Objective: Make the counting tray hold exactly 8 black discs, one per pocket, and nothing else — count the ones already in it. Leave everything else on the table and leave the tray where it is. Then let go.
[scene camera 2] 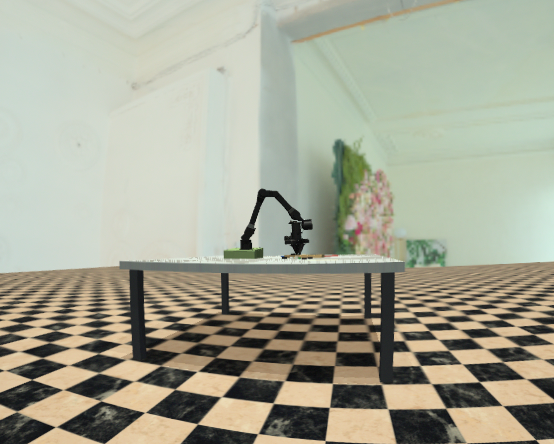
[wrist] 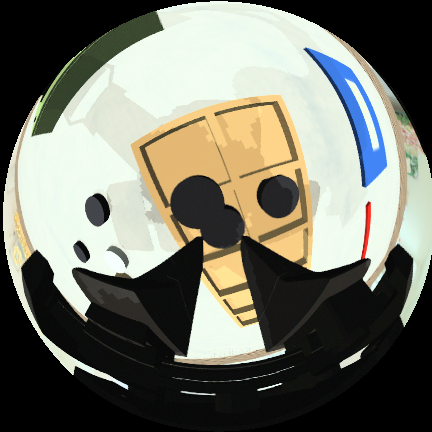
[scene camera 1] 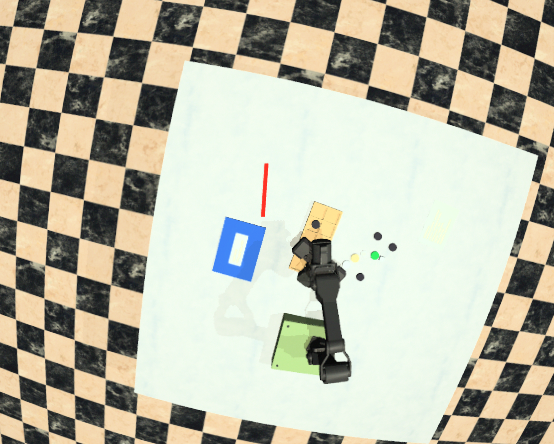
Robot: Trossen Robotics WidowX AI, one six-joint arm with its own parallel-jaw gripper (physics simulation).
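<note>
The orange counting tray point(scene camera 1: 330, 212) point(wrist: 260, 125) has rectangular pockets. In the wrist view, two black discs overlap at a left pocket: a larger-looking one point(wrist: 195, 200) and one nearer the fingers point(wrist: 223, 225). Another black disc point(wrist: 278, 196) is in the pocket to the right. Scene camera 1 shows a black disc point(scene camera 1: 315, 224) toward the far end. My gripper point(scene camera 2: 298, 253) point(wrist: 221, 241) is low over the tray, its fingertips against both sides of the nearer overlapping disc. The arm and fingers hide several pockets, so the full count cannot be seen.
Right of the tray lie loose black discs point(scene camera 1: 377, 236) point(scene camera 1: 392, 247) point(scene camera 1: 360, 276), a green disc point(scene camera 1: 375, 255) and a yellow disc point(scene camera 1: 355, 258). A blue frame point(scene camera 1: 225, 245) and red stick point(scene camera 1: 265, 190) lie left. The green base point(scene camera 1: 295, 345) is behind; a pale yellow patch point(scene camera 1: 437, 226) is far right.
</note>
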